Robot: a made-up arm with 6 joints. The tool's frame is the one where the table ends. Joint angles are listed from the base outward.
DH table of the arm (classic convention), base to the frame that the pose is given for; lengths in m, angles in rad. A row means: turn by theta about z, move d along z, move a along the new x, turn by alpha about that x. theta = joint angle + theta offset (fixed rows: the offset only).
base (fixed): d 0, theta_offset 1.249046, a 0.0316, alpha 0
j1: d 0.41, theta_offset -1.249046, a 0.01, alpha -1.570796
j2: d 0, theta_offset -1.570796, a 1.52, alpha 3.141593
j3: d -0.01, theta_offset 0, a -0.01, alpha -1.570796
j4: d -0.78, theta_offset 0, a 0.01, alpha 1.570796
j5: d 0.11, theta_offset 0, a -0.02, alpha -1.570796
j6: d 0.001, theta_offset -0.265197, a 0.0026, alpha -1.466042
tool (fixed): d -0.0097, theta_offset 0.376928, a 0, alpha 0
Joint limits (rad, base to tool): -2.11..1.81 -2.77..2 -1.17..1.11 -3..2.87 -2.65..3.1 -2.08..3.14
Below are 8 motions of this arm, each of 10 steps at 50 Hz.
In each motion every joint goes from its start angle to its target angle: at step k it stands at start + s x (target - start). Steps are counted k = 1, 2, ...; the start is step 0. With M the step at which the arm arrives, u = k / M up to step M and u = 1 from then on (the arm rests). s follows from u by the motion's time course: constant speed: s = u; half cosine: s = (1 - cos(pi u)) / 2; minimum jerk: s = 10 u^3 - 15 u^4 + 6 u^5.
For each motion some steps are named. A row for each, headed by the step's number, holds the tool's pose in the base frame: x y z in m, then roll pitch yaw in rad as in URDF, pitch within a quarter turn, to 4 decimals.
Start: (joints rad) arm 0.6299 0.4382 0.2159 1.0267 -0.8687 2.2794
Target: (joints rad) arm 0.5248 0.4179 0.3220 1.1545 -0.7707 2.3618
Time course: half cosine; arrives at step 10
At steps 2, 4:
2: 1.1917 0.8231 1.7052 -0.4956 1.2580 -2.2897
4: 1.2069 0.7916 1.7340 -0.3397 1.2742 -2.1299

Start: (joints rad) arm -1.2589 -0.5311 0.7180 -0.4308 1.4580 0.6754
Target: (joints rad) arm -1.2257 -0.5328 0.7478 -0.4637 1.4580 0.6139
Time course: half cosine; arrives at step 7
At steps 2, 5, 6, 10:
2: -0.2305 0.4394 2.4587 1.0139 0.6126 1.6858
5: -0.2428 0.4474 2.4631 1.0368 0.6526 1.7540
6: -0.2456 0.4491 2.4641 1.0423 0.6615 1.7695
10: -0.2466 0.4497 2.4644 1.0444 0.6647 1.7751

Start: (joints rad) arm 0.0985 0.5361 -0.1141 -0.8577 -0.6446 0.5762
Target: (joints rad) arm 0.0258 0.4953 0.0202 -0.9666 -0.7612 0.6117
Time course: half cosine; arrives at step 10
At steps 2, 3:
2: 1.3532 0.0877 1.1816 -0.8651 0.0434 -0.0569
3: 1.3573 0.0782 1.1955 -0.8494 0.0326 -0.0603

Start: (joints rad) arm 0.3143 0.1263 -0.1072 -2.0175 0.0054 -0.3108
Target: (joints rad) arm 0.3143 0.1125 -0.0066 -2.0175 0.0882 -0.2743
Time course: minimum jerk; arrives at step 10
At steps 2, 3, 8, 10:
2: 0.8768 0.3889 1.6333 0.2621 0.9876 -0.9339
3: 0.8781 0.3893 1.6423 0.2730 0.9798 -0.9316
8: 0.8847 0.3912 1.7107 0.3497 0.9246 -0.9211
10: 0.8849 0.3912 1.7159 0.3551 0.9207 -0.9207

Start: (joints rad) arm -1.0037 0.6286 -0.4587 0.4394 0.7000 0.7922
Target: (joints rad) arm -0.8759 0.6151 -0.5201 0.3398 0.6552 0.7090
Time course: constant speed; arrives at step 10
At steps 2, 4, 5, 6, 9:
2: 0.6522 -1.0973 0.9576 -2.2371 -0.4775 0.1162
4: 0.6730 -1.0715 0.9553 -2.2043 -0.4848 0.1002
5: 0.6830 -1.0584 0.9542 -2.1879 -0.4880 0.0919
6: 0.6929 -1.0452 0.9531 -2.1714 -0.4909 0.0836
9: 0.7210 -1.0051 0.9498 -2.1218 -0.4978 0.0579

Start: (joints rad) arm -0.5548 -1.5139 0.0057 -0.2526 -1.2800 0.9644
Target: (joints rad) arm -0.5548 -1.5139 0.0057 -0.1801 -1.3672 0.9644
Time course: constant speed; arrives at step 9
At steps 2, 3, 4, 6, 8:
2: -1.2669 0.6989 1.2625 -2.9339 -0.8602 0.9307
3: -1.2679 0.6993 1.2625 -2.9199 -0.8567 0.9122
4: -1.2689 0.6997 1.2625 -2.9060 -0.8531 0.8938
6: -1.2708 0.7005 1.2626 -2.8787 -0.8456 0.8574
8: -1.2727 0.7013 1.2627 -2.8518 -0.8377 0.8214

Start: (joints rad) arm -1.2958 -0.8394 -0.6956 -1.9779 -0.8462 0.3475
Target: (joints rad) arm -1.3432 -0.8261 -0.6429 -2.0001 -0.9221 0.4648
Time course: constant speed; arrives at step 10
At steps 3, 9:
3: -0.0213 0.3740 1.4311 0.4996 -0.1546 -1.6682
9: -0.0093 0.3672 1.4590 0.4997 -0.2527 -1.6829

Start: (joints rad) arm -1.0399 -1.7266 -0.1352 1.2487 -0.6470 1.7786
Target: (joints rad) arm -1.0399 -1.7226 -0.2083 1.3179 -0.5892 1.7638
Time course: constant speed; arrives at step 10
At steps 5, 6, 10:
5: -0.8024 1.3762 0.9528 2.3404 -0.2983 -0.9588
6: -0.7990 1.3716 0.9541 2.3352 -0.2926 -0.9629
10: -0.7850 1.3533 0.9586 2.3135 -0.2696 -0.9788

